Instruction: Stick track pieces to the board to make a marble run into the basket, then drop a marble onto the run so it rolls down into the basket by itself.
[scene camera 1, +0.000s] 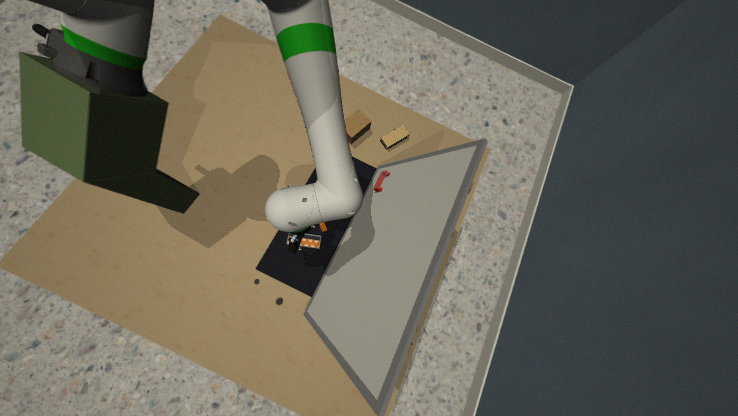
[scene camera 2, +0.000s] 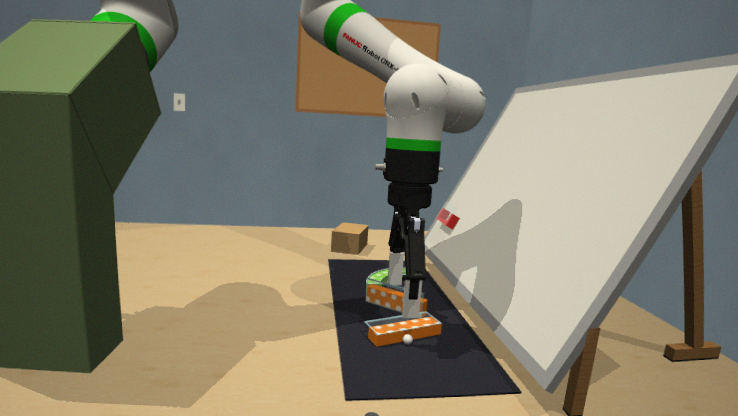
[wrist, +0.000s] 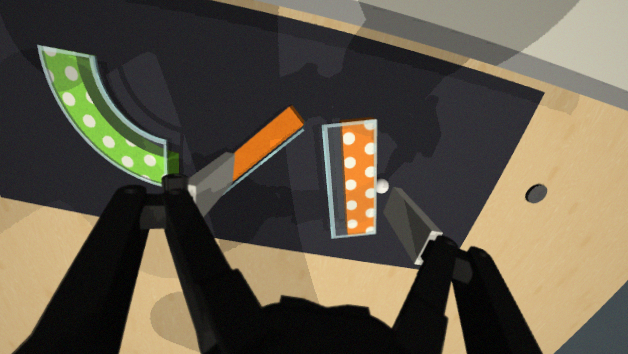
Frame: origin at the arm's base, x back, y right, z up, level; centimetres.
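Seen in the pictures: gripper, between the fingertips: (scene camera 2: 401, 299) (wrist: 313, 184); arm's base, origin of its link: (scene camera 1: 104, 80) (scene camera 2: 100, 69).
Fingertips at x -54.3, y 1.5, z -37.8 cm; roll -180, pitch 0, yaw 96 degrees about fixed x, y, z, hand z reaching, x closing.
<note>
Offsets run from my fingertips to a thing's middle. "*": to the spot under its first point. Level surfaces: height alone.
My gripper (scene camera 2: 403, 299) (wrist: 313, 184) is open and empty, pointing down over the pieces on the mat. A straight orange dotted track piece @(* dx -2.8, dy +3.6, dz -2.5 cm) (scene camera 1: 310, 242) (scene camera 2: 382, 336) (wrist: 357, 175) lies open side up. The white marble @(dx -0.6, dy +7.7, dz -3.9 cm) (scene camera 2: 407, 339) (wrist: 382, 186) rests close beside its long side. A second orange piece @(* dx +3.0, dy -7.1, dz -3.0 cm) (scene camera 2: 382, 298) (wrist: 270, 137) lies on its side, one end hidden behind a finger in the wrist view. A curved green piece @(* dx +3.7, dy -16.5, dz -2.6 cm) (scene camera 2: 377, 279) (wrist: 89, 117) lies beyond it. The tilted board (scene camera 1: 413, 232) (scene camera 2: 609, 155) carries a small red holder @(* dx -13.3, dy -28.6, dz +11.8 cm) (scene camera 1: 381, 180) (scene camera 2: 448, 218), possibly the basket.
The black mat @(dz -4.7 cm) (scene camera 1: 289, 268) (scene camera 2: 361, 377) (wrist: 475, 150) lies along the board's lower edge. A brown block @(dx +10.6, dy -48.7, dz -2.0 cm) (scene camera 1: 358, 125) (scene camera 2: 349, 238) and a tan block @(dx -6.6, dy -55.8, dz -3.5 cm) (scene camera 1: 395, 136) lie behind it. Dark discs @(dx -5.6, dy +27.7, dz -4.8 cm) (scene camera 1: 279, 300) (wrist: 536, 193) lie beside it. The green pedestal (scene camera 1: 54, 118) (scene camera 2: 36, 206) stands left.
</note>
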